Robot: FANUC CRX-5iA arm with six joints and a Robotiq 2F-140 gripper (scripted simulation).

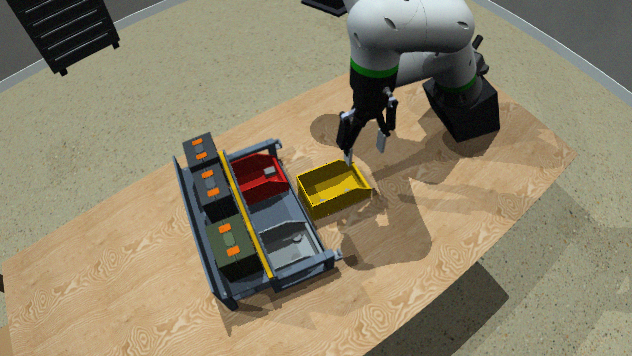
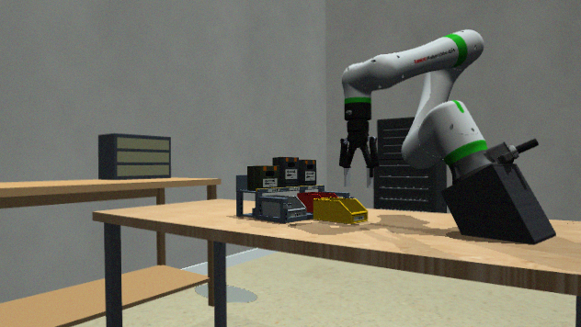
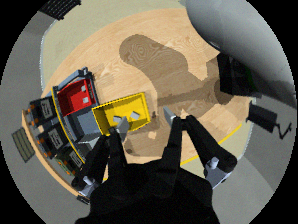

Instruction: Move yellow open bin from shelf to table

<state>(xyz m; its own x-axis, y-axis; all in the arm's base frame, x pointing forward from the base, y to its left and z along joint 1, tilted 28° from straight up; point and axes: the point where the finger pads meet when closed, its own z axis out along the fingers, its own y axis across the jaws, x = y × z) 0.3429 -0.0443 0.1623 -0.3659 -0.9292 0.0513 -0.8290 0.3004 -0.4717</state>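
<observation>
Now: hand 110 mm above the yellow open bin, 70 mm short of it and 30 mm to the left of it. The rest, counted from my hand: red bin (210 mm to the right, 200 mm ahead, 110 mm below); then yellow rail (300 mm ahead, 130 mm to the right, 40 mm below); then grey bin (290 mm ahead, 110 mm below, 10 mm to the right).
</observation>
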